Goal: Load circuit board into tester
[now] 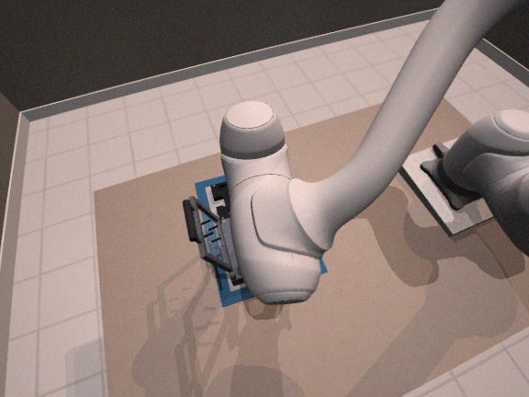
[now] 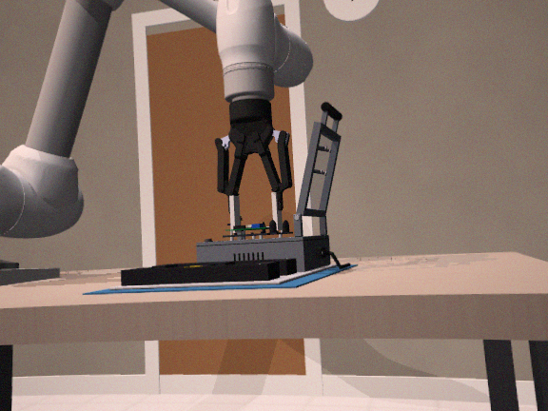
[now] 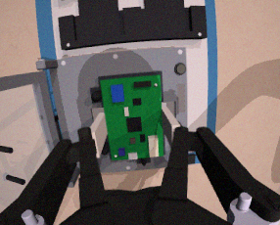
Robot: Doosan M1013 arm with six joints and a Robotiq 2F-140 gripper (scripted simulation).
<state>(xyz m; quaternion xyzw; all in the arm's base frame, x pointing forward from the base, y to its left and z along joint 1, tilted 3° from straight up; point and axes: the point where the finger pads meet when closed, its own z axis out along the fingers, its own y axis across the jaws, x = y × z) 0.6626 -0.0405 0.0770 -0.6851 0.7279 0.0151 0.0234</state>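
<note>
The green circuit board lies 2 cm below my hand. The rest, counted from my hand: latch hook (6 cm to the left, 6 cm behind, 1 cm below); lid (12 cm ahead, 8 cm above, 1 cm to the right).
</note>
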